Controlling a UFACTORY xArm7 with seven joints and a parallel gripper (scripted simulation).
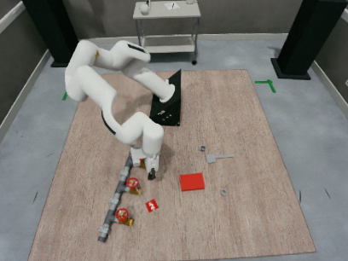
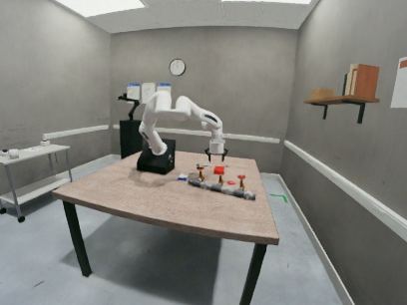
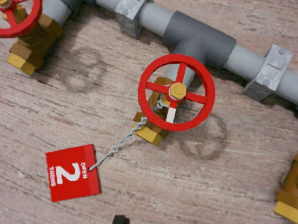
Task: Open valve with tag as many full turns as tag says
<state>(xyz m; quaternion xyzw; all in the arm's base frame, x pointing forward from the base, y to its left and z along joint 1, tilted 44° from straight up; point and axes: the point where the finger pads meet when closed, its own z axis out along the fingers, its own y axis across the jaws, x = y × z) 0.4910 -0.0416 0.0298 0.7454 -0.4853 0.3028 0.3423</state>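
Now: the red square tag 160 mm below my hand, 110 mm ahead of it and 10 mm to the left of it. Also, from my hand: grey key-shaped tool: 350 mm to the left, 160 mm below, 160 mm behind; white card: 230 mm behind, 150 mm below, 30 mm to the right; red block: 210 mm to the left, 140 mm below, 10 mm behind.
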